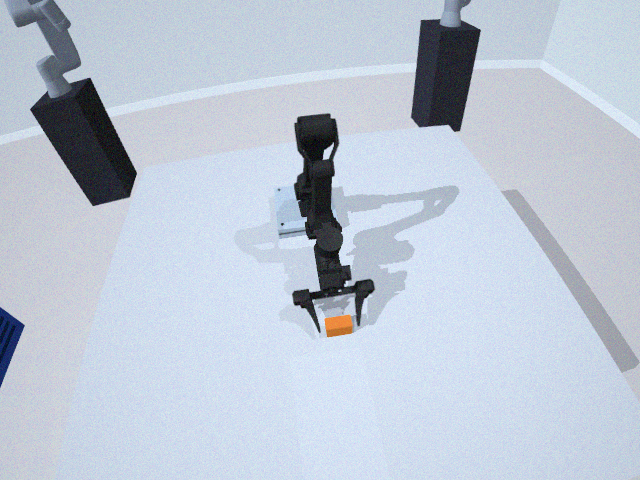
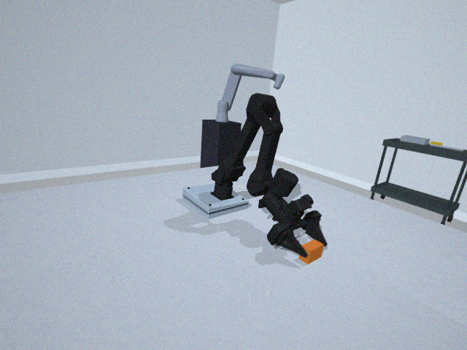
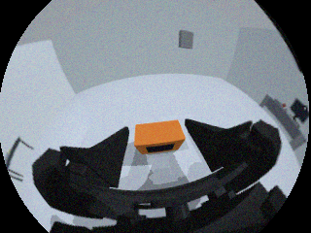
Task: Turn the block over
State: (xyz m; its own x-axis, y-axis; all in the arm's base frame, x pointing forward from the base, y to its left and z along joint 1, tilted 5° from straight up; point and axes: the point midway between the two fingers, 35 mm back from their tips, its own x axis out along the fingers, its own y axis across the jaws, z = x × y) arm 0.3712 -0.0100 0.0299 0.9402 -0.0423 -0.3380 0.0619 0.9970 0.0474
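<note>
My gripper tip is now 20 mm past the orange block and 10 mm above it.
</note>
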